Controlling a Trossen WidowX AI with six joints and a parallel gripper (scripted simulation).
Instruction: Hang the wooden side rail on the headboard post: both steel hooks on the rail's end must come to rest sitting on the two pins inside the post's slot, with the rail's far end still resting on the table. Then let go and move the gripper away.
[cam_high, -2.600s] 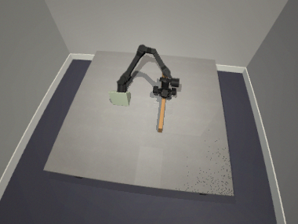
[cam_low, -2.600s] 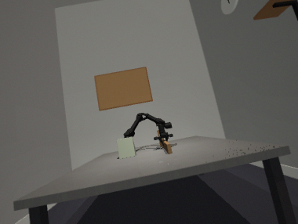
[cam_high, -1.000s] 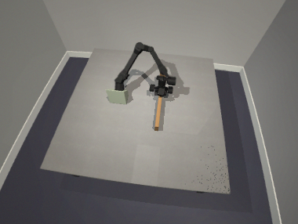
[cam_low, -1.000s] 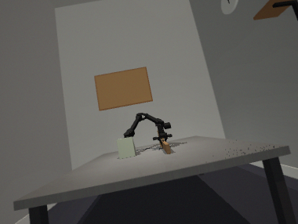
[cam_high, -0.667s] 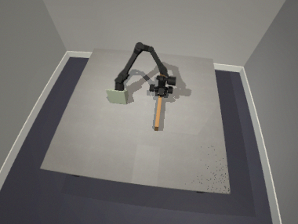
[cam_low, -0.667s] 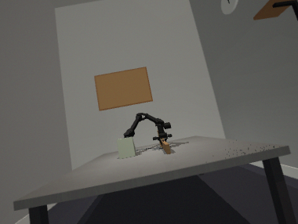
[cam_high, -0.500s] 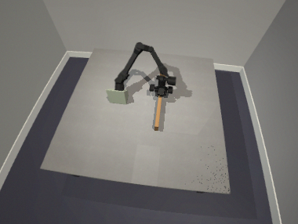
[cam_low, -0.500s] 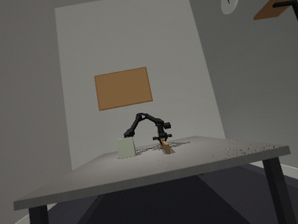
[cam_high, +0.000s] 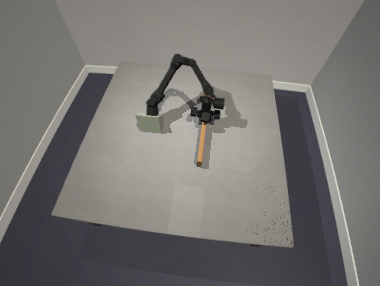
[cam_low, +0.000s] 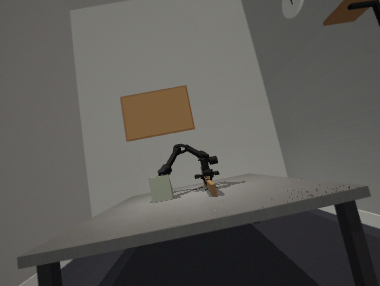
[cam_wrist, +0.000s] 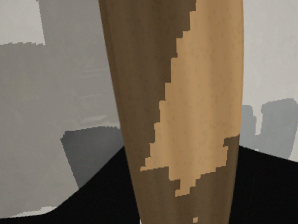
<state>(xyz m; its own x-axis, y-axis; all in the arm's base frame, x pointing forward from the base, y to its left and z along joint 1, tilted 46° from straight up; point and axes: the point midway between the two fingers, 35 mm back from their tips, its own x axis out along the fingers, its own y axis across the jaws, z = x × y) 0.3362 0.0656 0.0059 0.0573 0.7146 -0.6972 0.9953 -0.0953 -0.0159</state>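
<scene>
The wooden headboard post lies 10 mm ahead of my gripper tip, 150 mm to the left of it and 60 mm above it.
</scene>
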